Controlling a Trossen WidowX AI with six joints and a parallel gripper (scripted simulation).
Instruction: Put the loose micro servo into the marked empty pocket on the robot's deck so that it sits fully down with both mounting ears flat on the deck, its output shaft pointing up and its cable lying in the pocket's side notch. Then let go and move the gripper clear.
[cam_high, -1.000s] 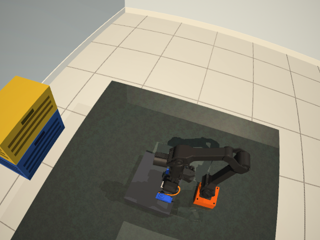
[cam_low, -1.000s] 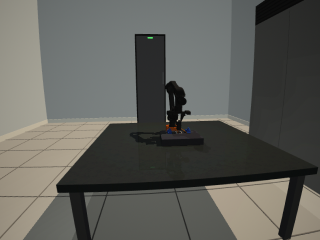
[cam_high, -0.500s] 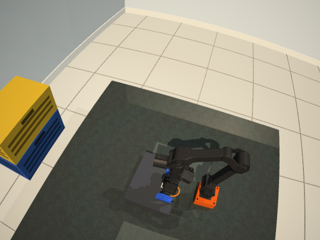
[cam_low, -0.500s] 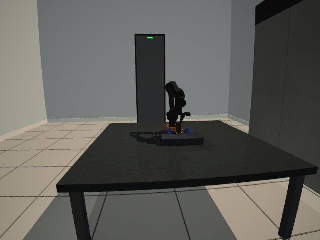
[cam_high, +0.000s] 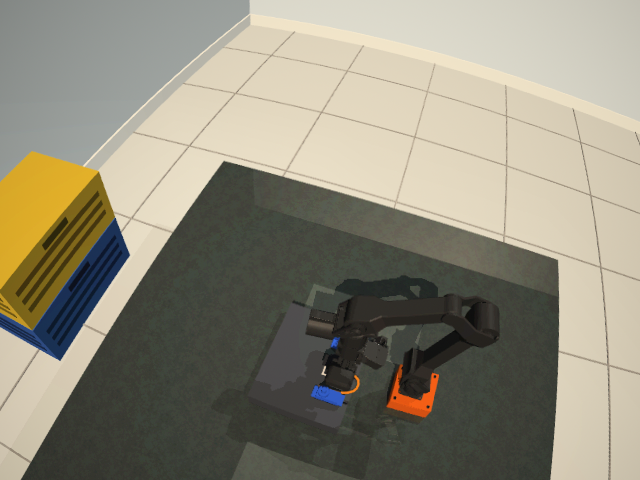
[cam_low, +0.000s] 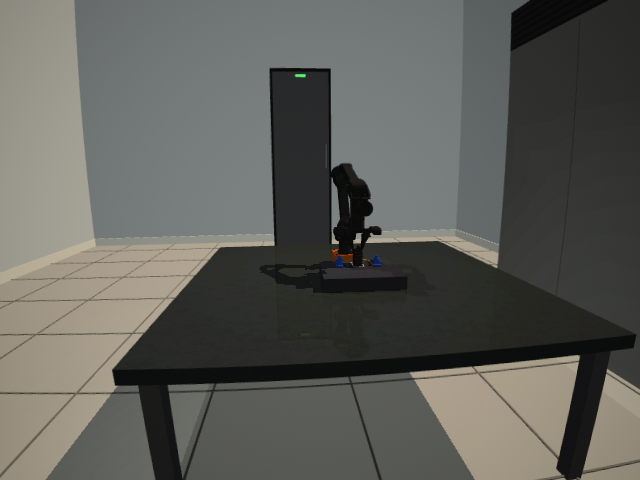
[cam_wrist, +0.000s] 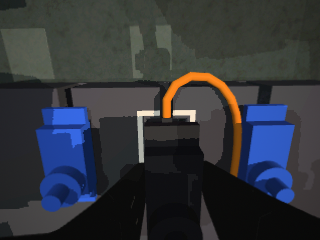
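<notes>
The dark grey deck lies 12 cm ahead of my gripper tip and 7 cm below it.
</notes>
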